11 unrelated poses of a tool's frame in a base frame.
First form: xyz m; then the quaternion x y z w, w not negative.
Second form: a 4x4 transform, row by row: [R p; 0 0 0 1], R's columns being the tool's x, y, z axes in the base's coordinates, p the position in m. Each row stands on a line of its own. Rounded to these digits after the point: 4 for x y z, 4 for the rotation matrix.
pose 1, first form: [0.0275, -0.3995, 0.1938, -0.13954, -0.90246, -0.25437, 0.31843]
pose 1, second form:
-0.7583, 0.4139, -0.5037, 0.0275
0.0899, 0.8317, 0.5480, -0.3995
0.6457, 0.3702, -0.6678, 0.1938
0, 0, 0, 1

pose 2, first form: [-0.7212, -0.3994, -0.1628, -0.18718, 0.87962, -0.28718, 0.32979]
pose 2, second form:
-0.7124, -0.1399, 0.6877, -0.7212
-0.5187, 0.7650, -0.3818, -0.3994
-0.4727, -0.6287, -0.6175, -0.1628
0, 0, 0, 1

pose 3, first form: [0.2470, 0.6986, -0.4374, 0.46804, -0.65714, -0.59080, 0.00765]
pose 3, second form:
-0.5618, -0.6061, -0.5631, 0.2470
-0.6242, -0.1362, 0.7693, 0.6986
-0.5430, 0.7836, -0.3018, -0.4374
0, 0, 0, 1

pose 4, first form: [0.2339, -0.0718, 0.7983, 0.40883, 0.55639, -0.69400, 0.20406]
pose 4, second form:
-0.5824, 0.7382, -0.3404, 0.2339
0.1717, -0.2976, -0.9391, -0.0718
-0.7945, -0.6054, 0.0466, 0.7983
0, 0, 0, 1

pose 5, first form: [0.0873, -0.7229, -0.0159, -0.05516, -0.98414, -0.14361, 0.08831]
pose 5, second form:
-0.9783, 0.1339, -0.1580, 0.0873
0.0832, 0.9527, 0.2924, -0.7229
0.1897, 0.2729, -0.9432, -0.0159
0, 0, 0, 1

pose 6, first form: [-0.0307, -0.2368, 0.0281, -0.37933, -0.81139, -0.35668, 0.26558]
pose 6, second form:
-0.5712, 0.8050, -0.1604, -0.0307
0.4261, 0.4578, 0.7803, -0.2368
0.7016, 0.3773, -0.6045, 0.0281
0, 0, 0, 1

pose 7, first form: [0.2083, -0.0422, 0.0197, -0.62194, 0.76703, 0.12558, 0.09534]
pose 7, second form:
-0.2082, -0.9780, -0.0099, 0.2083
-0.9301, 0.1948, 0.3112, -0.0422
-0.3025, 0.0741, -0.9503, 0.0197
0, 0, 0, 1

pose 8, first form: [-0.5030, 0.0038, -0.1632, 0.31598, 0.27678, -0.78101, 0.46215]
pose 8, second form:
-0.3732, 0.8968, -0.2377, -0.5030
-0.5470, -0.4196, -0.7244, 0.0038
-0.7494, -0.1403, 0.6471, -0.1632
0, 0, 0, 1

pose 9, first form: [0.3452, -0.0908, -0.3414, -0.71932, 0.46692, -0.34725, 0.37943]
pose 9, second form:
0.3228, -0.4082, 0.8539, 0.3452
-0.9353, -0.2760, 0.2216, -0.0908
0.1452, -0.8702, -0.4709, -0.3414
0, 0, 0, 1

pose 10, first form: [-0.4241, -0.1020, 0.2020, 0.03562, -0.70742, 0.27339, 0.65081]
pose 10, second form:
-0.1504, -0.4062, -0.9013, -0.4241
0.3055, 0.8480, -0.4332, -0.1020
0.9403, -0.3404, -0.0034, 0.2020
0, 0, 0, 1

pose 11, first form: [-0.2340, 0.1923, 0.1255, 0.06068, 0.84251, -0.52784, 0.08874]
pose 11, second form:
-0.9769, 0.1959, 0.0855, -0.2340
0.0086, 0.4354, -0.9002, 0.1923
-0.2136, -0.8787, -0.4270, 0.1255
0, 0, 0, 1

